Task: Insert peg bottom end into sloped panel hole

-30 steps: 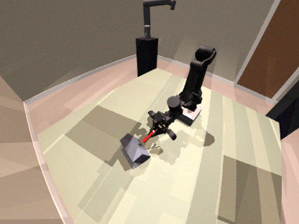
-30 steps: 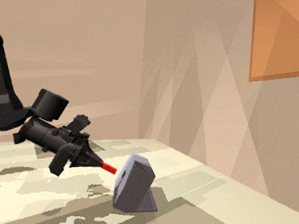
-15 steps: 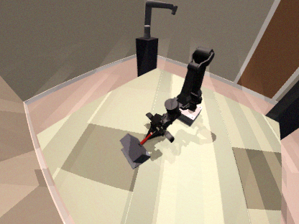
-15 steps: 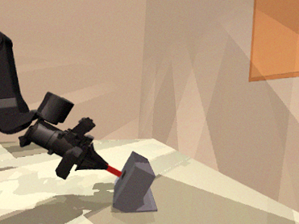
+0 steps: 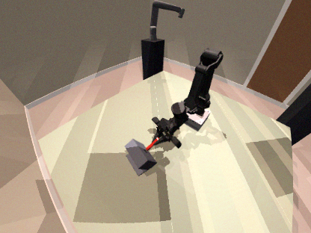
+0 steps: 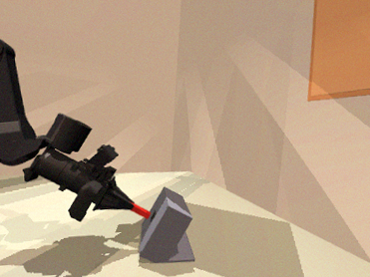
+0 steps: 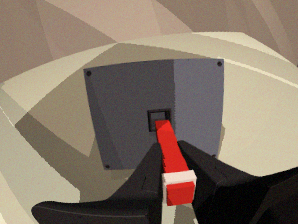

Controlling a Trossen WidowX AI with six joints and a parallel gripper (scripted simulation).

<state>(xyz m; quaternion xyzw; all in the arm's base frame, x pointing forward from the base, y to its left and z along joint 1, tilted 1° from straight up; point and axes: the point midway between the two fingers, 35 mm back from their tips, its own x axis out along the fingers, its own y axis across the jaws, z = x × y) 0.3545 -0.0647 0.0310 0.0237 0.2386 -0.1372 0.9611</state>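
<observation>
Now: gripper tip 20 mm past the red square peg and 10 mm below it. Also, from my gripper tip: sloped grey panel (70 mm ahead, 20 mm to the right, 40 mm below).
</observation>
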